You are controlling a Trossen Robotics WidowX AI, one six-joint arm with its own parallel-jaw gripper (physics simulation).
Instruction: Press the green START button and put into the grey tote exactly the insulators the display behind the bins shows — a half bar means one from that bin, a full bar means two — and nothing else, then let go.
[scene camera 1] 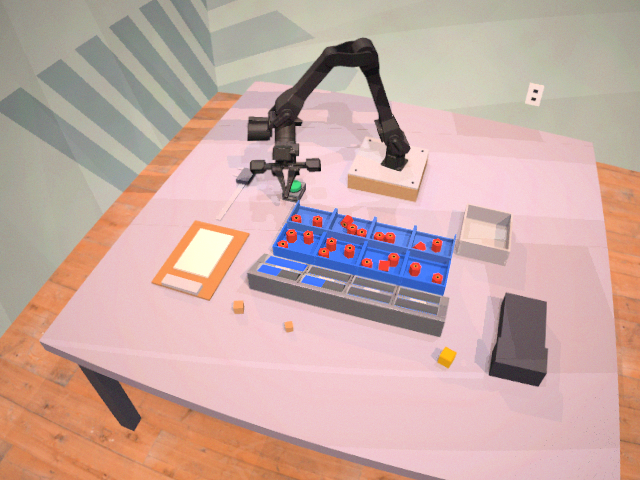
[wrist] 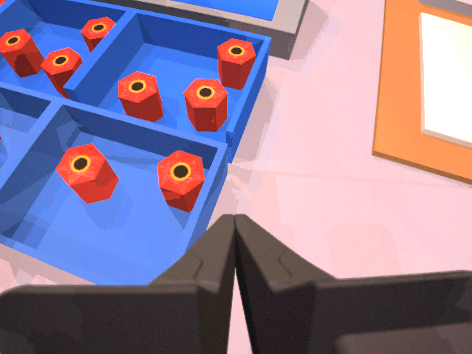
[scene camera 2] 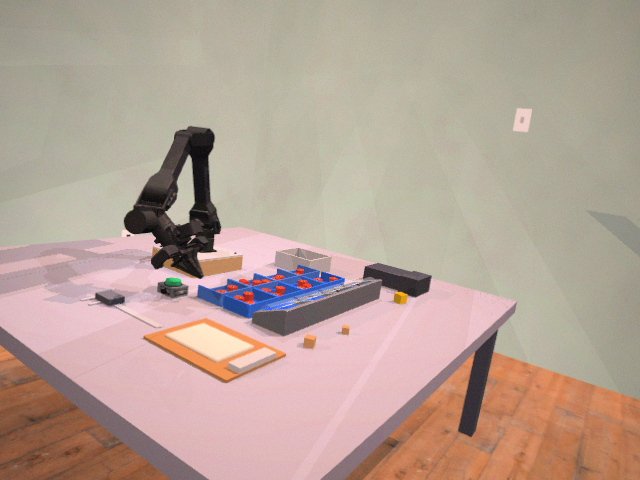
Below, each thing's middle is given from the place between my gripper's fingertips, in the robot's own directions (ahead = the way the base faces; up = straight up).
The grey tote (scene camera 1: 486, 233) lies 16 cm behind my hand, 51 cm to the left of it and 4 cm below it. From my hand the other things lie so: dark box (scene camera 1: 519, 355) 12 cm ahead, 67 cm to the left, 4 cm below.
